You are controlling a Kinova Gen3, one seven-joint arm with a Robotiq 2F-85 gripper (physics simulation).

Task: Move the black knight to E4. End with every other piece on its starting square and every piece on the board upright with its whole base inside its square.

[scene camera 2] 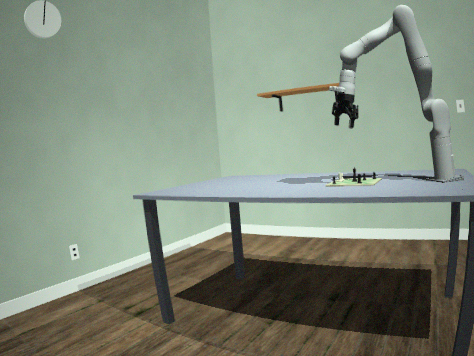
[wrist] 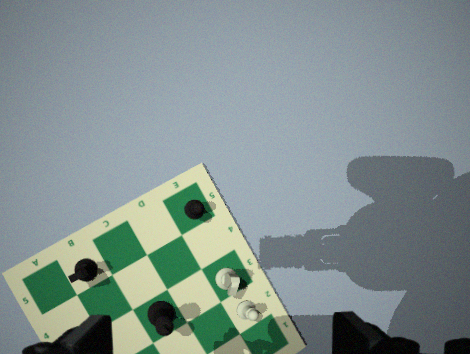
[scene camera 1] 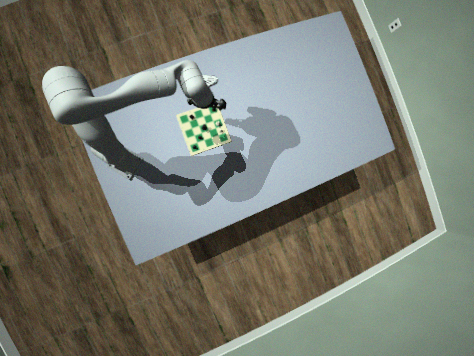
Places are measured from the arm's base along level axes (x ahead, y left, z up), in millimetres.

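Pixels of known places: gripper, fingertip midpoint: (scene camera 2: 343, 126) (wrist: 222, 340); arm's base, origin of the base link: (scene camera 2: 444, 177) (scene camera 1: 124, 160).
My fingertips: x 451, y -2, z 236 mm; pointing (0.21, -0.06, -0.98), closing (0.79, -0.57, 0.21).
For each thing: its top centre in the pictures, then the offset to it from my fingertips. "spot": a spot on its surface instead. Level surfaces: height alone.
- black knight, middle of its top: (wrist: 79, 275) (scene camera 2: 359, 173) (scene camera 1: 191, 115) 50 mm left, 63 mm back, 203 mm down
- Square E4, surface spot: (wrist: 210, 241) spot: 1 mm left, 49 mm ahead, 243 mm down
- black pawn, middle of its top: (wrist: 198, 207) (scene camera 2: 333, 176) 36 mm left, 54 mm ahead, 211 mm down
- white piece, middle of its top: (wrist: 235, 284) (scene camera 2: 340, 172) 38 mm right, 39 mm ahead, 203 mm down
- white pawn, middle of its top: (wrist: 254, 316) 75 mm right, 36 mm ahead, 211 mm down
- tall black piece, middle of its top: (wrist: 165, 329) (scene camera 2: 354, 167) 26 mm right, 31 mm back, 179 mm down
- grey-blue table, its level: 249 mm down
The black knight (scene camera 1: 192, 117) (scene camera 2: 359, 178) (wrist: 86, 270) stands upright on B5, its snout showing at its left in the wrist view. The green and cream board (scene camera 1: 186, 144) (scene camera 2: 329, 185) (wrist: 15, 274) lies on the table. Square E4 (wrist: 210, 241) is bare cream, between a black pawn (scene camera 2: 334, 180) (wrist: 194, 209) on E5 and a white piece (scene camera 2: 341, 177) (wrist: 226, 279) on E3. A white pawn (wrist: 246, 310) stands on E2. A tall black piece (scene camera 2: 354, 174) (wrist: 160, 315) stands on C3. My gripper (scene camera 1: 207, 105) (scene camera 2: 344, 125) (wrist: 222, 330) is open and empty, high above the board.
Two more black pieces (scene camera 1: 200, 137) (scene camera 1: 195, 147) stand toward the board's A1 corner. The grey-blue table (scene camera 1: 310, 100) (scene camera 2: 200, 190) extends around the board. A wooden wall shelf (scene camera 2: 295, 91) is behind the arm. Arm shadows fall over part of the table and the board's E1 corner.
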